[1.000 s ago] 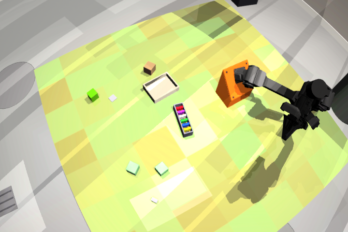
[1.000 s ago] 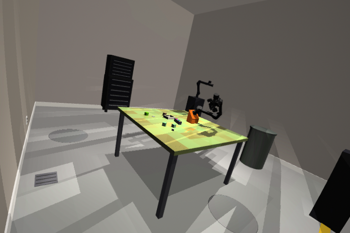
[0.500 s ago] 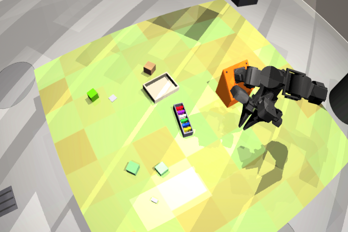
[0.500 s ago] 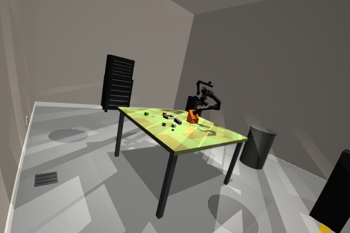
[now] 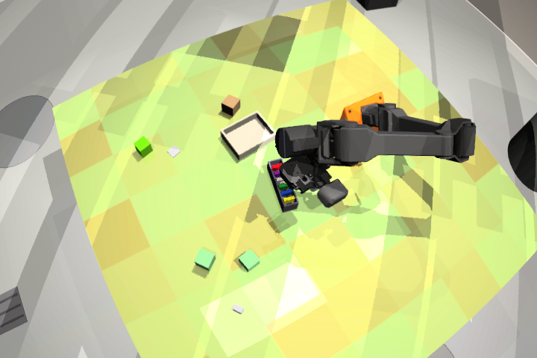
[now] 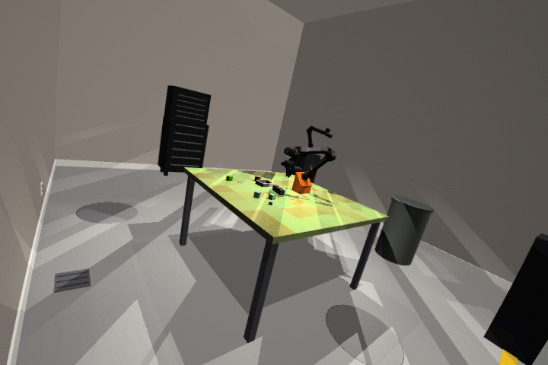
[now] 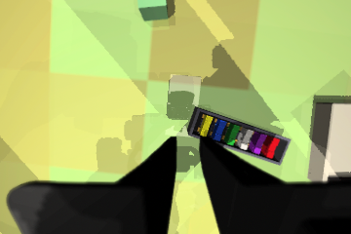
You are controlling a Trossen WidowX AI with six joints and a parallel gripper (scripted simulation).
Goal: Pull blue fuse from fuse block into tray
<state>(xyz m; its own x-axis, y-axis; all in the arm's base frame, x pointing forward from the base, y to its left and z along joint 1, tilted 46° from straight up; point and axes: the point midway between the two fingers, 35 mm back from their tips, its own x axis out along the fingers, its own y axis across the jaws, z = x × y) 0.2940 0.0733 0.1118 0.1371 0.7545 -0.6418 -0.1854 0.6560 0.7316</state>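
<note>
My gripper tip is now 130 mm above the blue fuse, 50 mm to the left of it and 10 mm past it. From my gripper tip the other things lie so: red fuse (140 mm to the right, 130 mm below, 20 mm behind); yellow fuse (130 mm below, 30 mm to the right); green fuse (130 mm below, 70 mm to the right, 10 mm behind).
</note>
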